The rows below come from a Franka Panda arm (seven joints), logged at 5 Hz.
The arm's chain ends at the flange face. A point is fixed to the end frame.
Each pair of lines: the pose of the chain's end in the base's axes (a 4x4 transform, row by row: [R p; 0 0 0 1], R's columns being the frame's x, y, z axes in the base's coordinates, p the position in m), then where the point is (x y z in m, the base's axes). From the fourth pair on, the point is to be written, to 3 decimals.
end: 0.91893 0.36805 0.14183 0.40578; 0.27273 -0.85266 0.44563 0.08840; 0.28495 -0.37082 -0.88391 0.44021; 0 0 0 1
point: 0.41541 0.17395 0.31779
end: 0.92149 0.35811 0.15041 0.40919; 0.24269 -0.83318 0.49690 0.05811; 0.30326 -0.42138 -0.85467 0.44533; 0 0 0 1
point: 0.42032 0.15084 0.32839
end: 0.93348 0.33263 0.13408 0.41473; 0.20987 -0.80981 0.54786 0.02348; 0.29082 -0.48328 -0.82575 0.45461; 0 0 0 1
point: 0.42403 0.12327 0.34346
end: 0.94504 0.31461 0.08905 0.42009; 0.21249 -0.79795 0.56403 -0.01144; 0.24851 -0.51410 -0.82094 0.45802; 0 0 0 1
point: 0.423 0.090 0.348
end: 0.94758 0.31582 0.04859 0.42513; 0.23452 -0.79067 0.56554 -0.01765; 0.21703 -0.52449 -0.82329 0.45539; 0 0 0 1
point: 0.422 0.084 0.346
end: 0.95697 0.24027 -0.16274 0.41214; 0.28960 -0.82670 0.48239 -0.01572; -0.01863 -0.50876 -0.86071 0.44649; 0 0 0 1
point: 0.380 0.075 0.332
